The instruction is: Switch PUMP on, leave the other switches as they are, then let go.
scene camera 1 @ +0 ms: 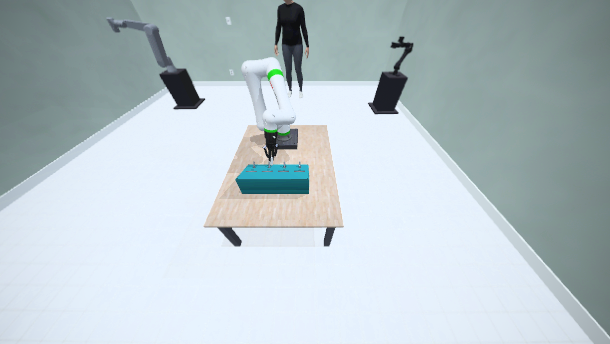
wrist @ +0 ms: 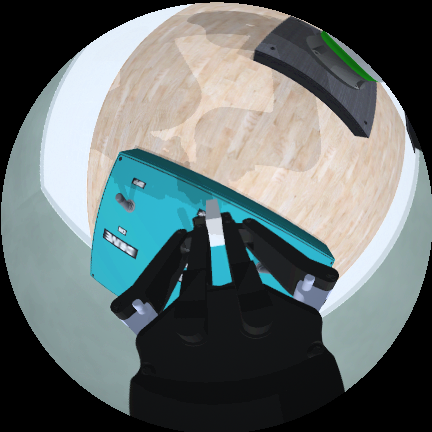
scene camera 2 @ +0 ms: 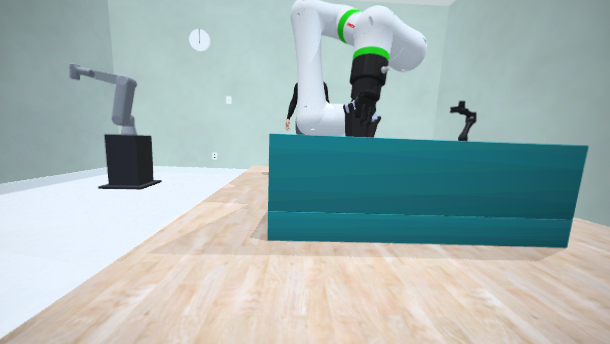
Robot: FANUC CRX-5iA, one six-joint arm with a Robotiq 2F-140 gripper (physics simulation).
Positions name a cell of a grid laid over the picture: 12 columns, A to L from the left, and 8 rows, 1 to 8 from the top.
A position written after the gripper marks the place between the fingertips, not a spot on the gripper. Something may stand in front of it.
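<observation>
The wrist view shows the gripper (wrist: F4) together with a teal switch box (wrist: E4).
</observation>
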